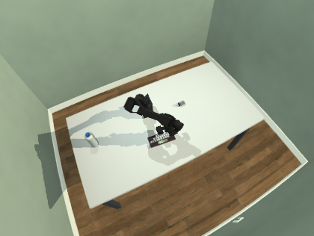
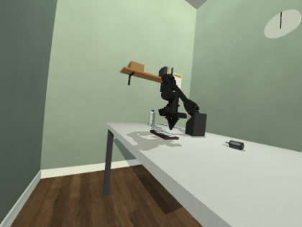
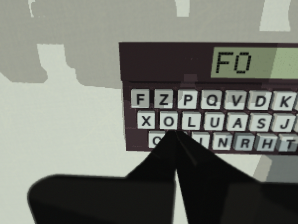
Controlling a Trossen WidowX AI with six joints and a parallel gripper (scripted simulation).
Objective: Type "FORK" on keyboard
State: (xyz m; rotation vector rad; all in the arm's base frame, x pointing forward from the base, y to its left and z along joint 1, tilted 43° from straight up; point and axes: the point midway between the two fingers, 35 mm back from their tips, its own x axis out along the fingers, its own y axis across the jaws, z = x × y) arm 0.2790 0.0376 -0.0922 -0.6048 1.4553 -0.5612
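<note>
The left-arrow key lies 20 mm ahead of my hand, 150 mm to the right of it and 70 mm below it.
</note>
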